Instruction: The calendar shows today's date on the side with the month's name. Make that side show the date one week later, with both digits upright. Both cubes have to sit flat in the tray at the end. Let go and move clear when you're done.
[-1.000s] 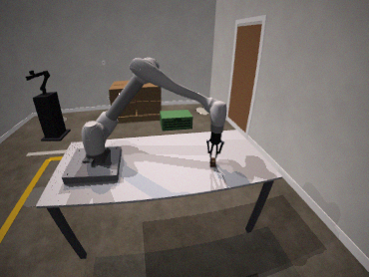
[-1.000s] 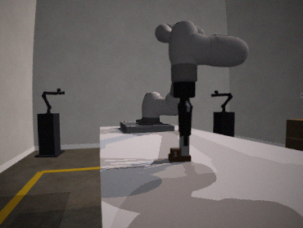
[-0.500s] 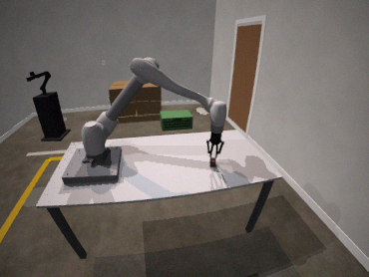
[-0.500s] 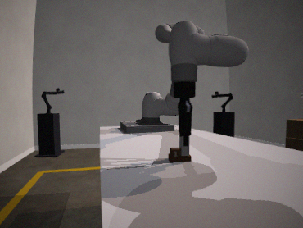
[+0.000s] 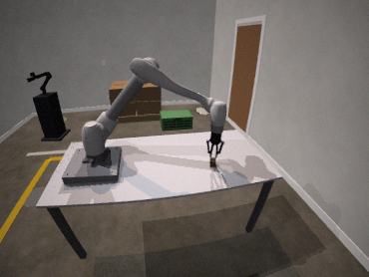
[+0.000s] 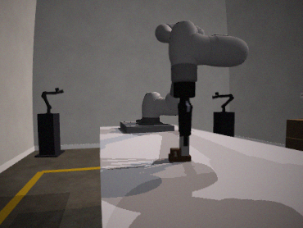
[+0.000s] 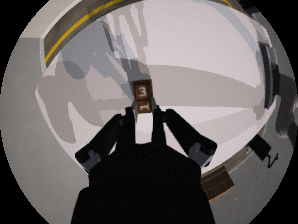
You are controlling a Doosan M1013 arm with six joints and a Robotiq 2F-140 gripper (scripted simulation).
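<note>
Now: hand 20 mm to the left of the brown tray and 40 mm above it.
</note>
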